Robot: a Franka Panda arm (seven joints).
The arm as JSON. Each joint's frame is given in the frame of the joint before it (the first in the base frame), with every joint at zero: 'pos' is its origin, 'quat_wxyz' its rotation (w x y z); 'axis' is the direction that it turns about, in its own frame. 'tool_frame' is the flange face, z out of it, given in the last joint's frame.
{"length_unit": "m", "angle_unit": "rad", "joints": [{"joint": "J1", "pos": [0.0, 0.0, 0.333], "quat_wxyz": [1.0, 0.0, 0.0, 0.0], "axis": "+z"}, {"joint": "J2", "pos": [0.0, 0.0, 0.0], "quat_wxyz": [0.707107, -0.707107, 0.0, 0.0], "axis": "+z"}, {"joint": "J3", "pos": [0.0, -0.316, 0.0], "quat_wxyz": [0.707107, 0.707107, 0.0, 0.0], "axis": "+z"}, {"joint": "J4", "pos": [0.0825, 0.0, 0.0], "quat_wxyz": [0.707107, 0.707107, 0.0, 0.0], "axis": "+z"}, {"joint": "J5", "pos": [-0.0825, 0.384, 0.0], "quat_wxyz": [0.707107, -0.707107, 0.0, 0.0], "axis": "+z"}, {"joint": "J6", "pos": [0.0, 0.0, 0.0], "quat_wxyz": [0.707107, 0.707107, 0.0, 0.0], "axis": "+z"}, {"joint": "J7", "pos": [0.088, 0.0, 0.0], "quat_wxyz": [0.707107, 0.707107, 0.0, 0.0], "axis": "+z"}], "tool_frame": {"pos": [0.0, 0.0, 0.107], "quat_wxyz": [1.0, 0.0, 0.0, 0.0]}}
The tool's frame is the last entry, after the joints.
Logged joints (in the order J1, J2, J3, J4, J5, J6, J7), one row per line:
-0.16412 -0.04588 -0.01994 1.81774 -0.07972 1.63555 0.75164
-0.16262 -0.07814 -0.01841 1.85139 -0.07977 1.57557 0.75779
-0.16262 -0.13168 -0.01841 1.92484 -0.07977 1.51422 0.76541
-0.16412 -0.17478 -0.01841 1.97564 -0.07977 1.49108 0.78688
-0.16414 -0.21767 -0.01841 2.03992 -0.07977 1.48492 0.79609
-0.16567 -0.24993 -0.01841 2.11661 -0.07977 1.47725 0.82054
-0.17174 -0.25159 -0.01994 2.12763 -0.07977 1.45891 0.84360
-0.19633 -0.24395 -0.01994 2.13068 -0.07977 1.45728 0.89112
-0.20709 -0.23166 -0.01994 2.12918 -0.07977 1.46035 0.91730
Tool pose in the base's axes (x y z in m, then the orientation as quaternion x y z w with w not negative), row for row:
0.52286 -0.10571 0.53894 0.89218 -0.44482 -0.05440 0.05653
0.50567 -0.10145 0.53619 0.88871 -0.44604 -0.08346 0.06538
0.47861 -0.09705 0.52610 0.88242 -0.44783 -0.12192 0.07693
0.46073 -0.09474 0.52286 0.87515 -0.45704 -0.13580 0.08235
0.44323 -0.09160 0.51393 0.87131 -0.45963 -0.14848 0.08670
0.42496 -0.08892 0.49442 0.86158 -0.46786 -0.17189 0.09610
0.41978 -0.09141 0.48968 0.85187 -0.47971 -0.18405 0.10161
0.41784 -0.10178 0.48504 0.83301 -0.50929 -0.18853 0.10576
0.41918 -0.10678 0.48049 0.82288 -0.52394 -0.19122 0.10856
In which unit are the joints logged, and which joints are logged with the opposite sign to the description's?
The joints are logged in radians. Opposite sign: J4.
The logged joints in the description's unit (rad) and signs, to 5 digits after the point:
-0.16412 -0.04588 -0.01994 -1.81774 -0.07972 1.63555 0.75164
-0.16262 -0.07814 -0.01841 -1.85139 -0.07977 1.57557 0.75779
-0.16262 -0.13168 -0.01841 -1.92484 -0.07977 1.51422 0.76541
-0.16412 -0.17478 -0.01841 -1.97564 -0.07977 1.49108 0.78688
-0.16414 -0.21767 -0.01841 -2.03992 -0.07977 1.48492 0.79609
-0.16567 -0.24993 -0.01841 -2.11661 -0.07977 1.47725 0.82054
-0.17174 -0.25159 -0.01994 -2.12763 -0.07977 1.45891 0.84360
-0.19633 -0.24395 -0.01994 -2.13068 -0.07977 1.45728 0.89112
-0.20709 -0.23166 -0.01994 -2.12918 -0.07977 1.46035 0.91730

